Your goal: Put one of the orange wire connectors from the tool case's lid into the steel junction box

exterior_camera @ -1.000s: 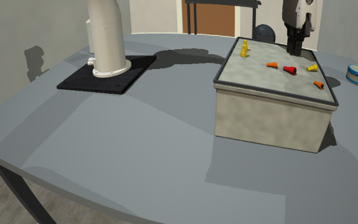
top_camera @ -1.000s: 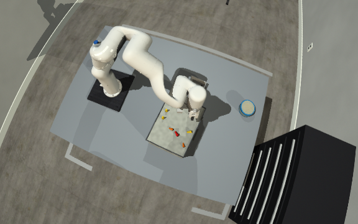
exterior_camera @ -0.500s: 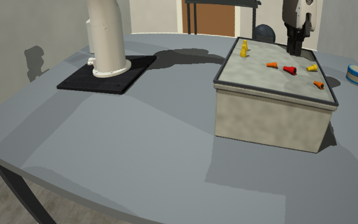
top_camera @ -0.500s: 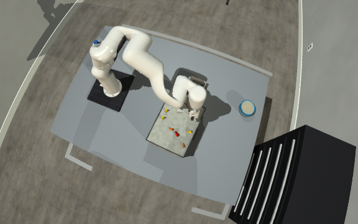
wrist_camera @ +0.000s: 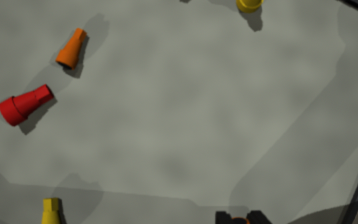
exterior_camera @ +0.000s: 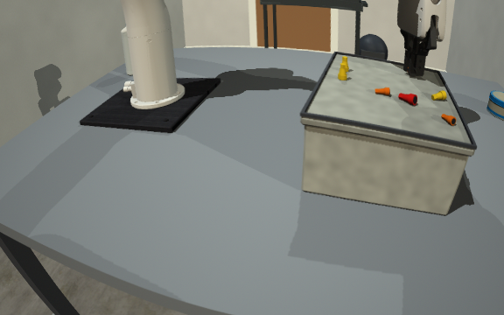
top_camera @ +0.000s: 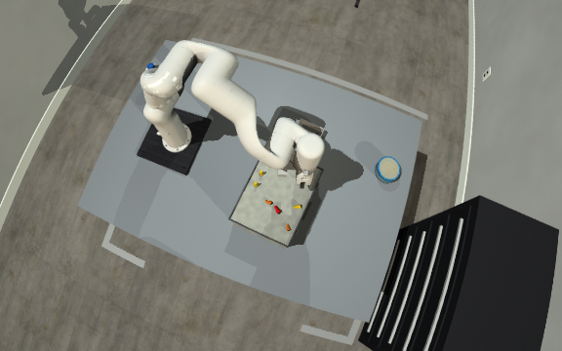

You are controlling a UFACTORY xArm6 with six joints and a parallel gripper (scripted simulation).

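Now: hand 80 mm to the left of the tool case, 50 mm past it and 50 mm above it. From my hand the other things lie so: red connector 130 mm to the right, 40 mm behind, 20 mm below.
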